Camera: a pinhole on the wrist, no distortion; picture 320 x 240 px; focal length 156.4 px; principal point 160.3 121.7 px. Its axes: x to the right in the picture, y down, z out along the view. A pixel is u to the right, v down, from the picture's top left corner.
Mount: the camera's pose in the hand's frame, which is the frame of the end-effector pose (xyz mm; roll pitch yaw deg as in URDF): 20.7 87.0 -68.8 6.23 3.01 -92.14
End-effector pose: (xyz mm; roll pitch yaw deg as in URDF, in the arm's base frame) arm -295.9 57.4 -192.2 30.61 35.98 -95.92
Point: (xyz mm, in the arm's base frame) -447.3 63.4 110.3
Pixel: 192 62
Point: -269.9 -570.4 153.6
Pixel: 54 218
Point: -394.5 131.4 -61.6
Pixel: 267 28
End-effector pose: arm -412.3 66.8 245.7 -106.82 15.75 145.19
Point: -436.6 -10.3 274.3
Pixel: 292 89
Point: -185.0 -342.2 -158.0
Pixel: 35 18
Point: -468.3 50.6 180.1
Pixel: 212 182
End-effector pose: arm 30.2 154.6 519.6 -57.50 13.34 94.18
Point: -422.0 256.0 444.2
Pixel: 76 187
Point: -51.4 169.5 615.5
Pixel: 254 124
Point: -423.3 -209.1 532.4
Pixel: 81 19
